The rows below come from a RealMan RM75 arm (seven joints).
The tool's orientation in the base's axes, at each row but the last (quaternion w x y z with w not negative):
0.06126 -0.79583 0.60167 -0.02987
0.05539 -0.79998 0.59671 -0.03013
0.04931 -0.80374 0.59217 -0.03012
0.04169 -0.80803 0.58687 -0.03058
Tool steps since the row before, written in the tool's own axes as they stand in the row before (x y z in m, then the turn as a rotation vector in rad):
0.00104 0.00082 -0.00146 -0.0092 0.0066 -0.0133
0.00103 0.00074 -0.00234 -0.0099 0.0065 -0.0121
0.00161 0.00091 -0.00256 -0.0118 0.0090 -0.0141
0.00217 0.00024 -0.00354 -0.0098 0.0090 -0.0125
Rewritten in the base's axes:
-0.00067 -0.00131 0.00131 -0.0104 0.0063 0.0125
-0.00068 -0.00132 0.00221 -0.0104 0.0070 0.0114
-0.00066 -0.00192 0.00242 -0.0135 0.0080 0.0131
0.00010 -0.00225 0.00350 -0.0128 0.0062 0.0115

